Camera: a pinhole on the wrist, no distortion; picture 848 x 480 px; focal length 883.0 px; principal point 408.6 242.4 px. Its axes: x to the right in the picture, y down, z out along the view. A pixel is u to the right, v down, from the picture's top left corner.
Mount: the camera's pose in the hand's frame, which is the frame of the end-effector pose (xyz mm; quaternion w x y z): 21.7 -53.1 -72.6 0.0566 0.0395 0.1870 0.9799
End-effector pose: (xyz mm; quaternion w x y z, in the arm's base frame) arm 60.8 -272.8 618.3 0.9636 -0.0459 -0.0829 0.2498
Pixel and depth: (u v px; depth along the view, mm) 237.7 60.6 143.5
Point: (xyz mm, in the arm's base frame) 98.3 -218.4 671.4
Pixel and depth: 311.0 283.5 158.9
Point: 95.6 -246.8 701.4
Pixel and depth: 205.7 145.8 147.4
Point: 106.8 -225.8 681.8
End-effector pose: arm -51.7 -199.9 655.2 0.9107 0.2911 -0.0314 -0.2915
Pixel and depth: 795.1 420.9 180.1
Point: -118.0 -241.9 746.6
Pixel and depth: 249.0 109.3 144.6
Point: -2.3 -250.9 699.8
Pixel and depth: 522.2 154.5 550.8
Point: -32.6 -285.8 1116.2
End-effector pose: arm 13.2 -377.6 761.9 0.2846 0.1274 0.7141 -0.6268
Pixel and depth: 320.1 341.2 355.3
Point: 27.2 -647.5 669.6
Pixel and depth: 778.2 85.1 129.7
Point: 49.2 -411.4 751.2
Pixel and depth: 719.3 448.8 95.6
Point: 4.4 -408.5 791.7
